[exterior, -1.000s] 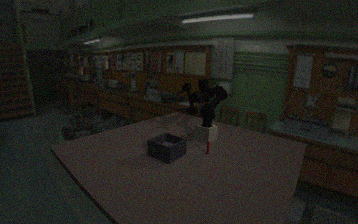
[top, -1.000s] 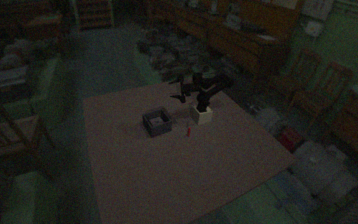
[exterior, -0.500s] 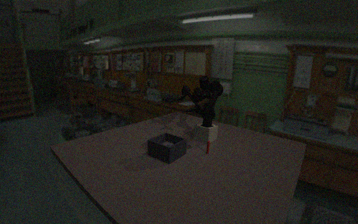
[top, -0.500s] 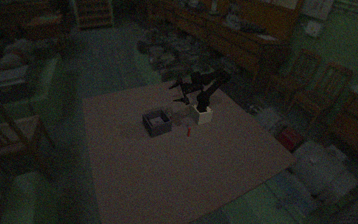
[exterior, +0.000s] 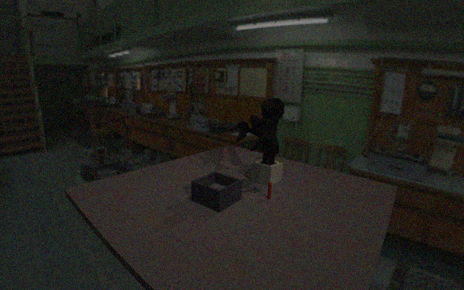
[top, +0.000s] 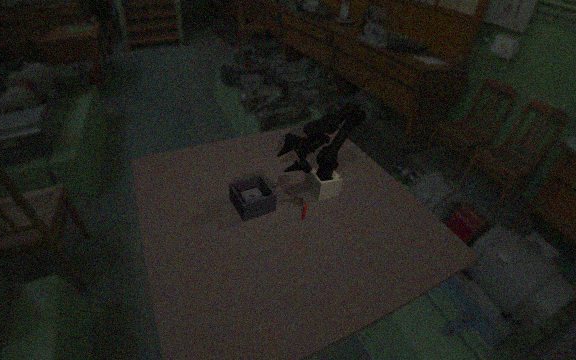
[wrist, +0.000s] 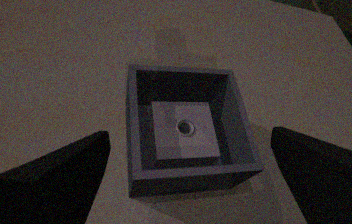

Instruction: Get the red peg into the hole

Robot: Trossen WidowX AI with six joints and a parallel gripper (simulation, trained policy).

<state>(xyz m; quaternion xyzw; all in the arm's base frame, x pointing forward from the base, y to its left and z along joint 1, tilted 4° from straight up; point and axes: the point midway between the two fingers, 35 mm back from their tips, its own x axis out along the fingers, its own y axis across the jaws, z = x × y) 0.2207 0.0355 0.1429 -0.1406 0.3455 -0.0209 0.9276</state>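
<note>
The red peg is 8 cm behind my gripper tip, 10 cm to the left of it and 21 cm below it. From my gripper tip the other things lie so: pale plate (11 cm ahead, 5 cm to the right, 20 cm below); then dark box (11 cm ahead, 5 cm to the right, 22 cm below).
</note>
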